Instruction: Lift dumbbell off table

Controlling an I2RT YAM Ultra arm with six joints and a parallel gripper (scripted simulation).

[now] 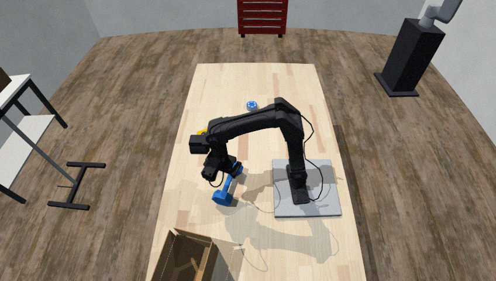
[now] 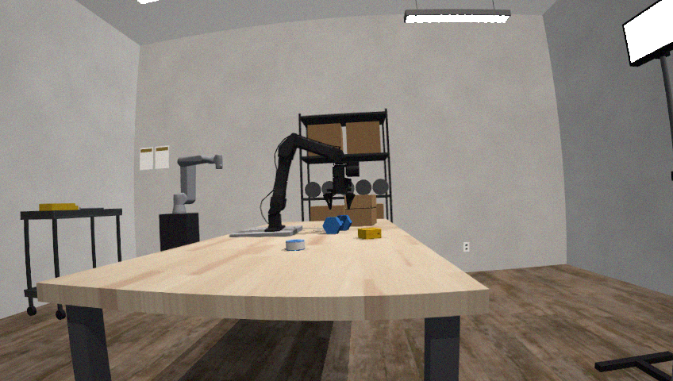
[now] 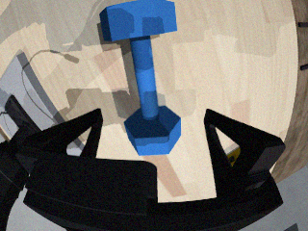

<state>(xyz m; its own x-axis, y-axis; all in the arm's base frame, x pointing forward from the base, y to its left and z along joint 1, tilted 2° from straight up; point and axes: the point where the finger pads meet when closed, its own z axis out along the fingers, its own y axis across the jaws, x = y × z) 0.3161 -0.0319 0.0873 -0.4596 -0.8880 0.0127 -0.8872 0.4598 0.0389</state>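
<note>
Right now the blue dumbbell is 1 cm behind my hand, 1 cm to the left of it and 8 cm below it. Round my hand: round puck (16 cm behind, 48 cm to the right, 10 cm below).
</note>
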